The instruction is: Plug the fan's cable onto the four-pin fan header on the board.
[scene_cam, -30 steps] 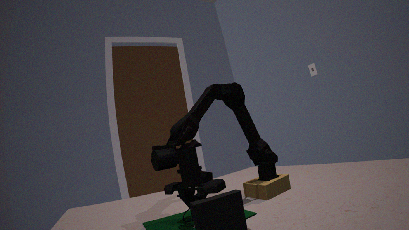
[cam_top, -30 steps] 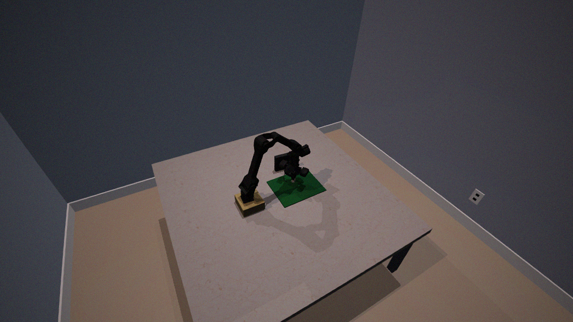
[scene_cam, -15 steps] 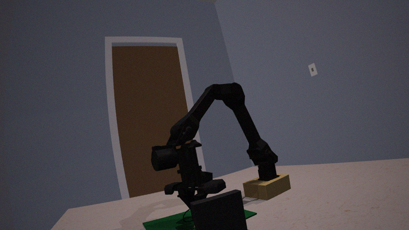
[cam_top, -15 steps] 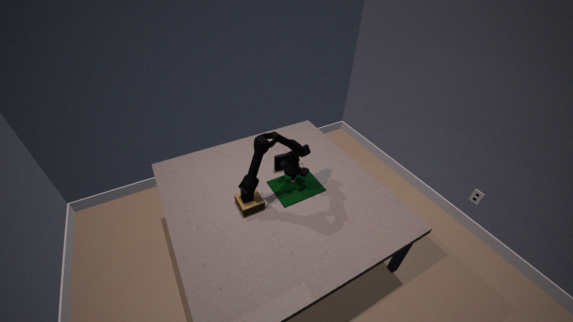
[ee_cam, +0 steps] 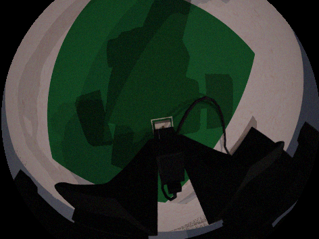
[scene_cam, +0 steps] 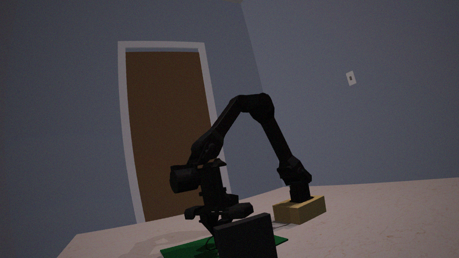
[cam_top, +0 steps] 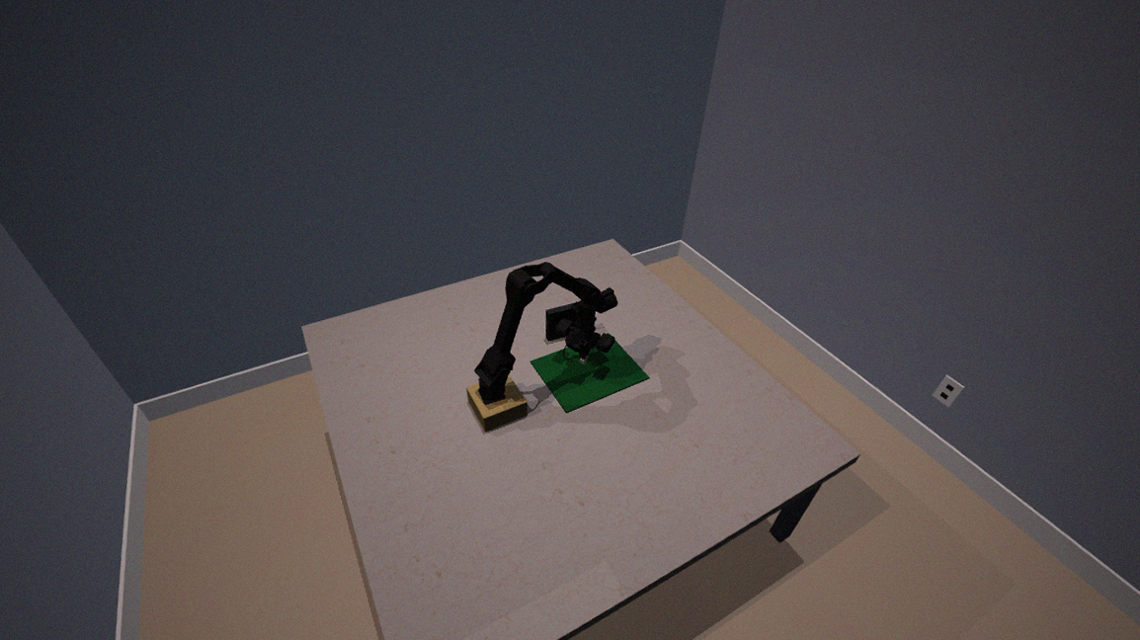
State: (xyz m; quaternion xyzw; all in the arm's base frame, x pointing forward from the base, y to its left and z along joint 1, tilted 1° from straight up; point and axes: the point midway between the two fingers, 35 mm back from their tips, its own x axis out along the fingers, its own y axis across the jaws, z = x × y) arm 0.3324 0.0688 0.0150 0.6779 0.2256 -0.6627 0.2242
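My gripper tip is now 3 cm above the pale four-pin header, 1 cm to the right of it and 1 cm short of it. Round my gripper tip: green board: 5 cm below, 4 cm to the right; then black fan plug: 1 cm to the left, 1 cm ahead, 1 cm above; then black fan: 14 cm to the left, 3 cm above, 1 cm behind.
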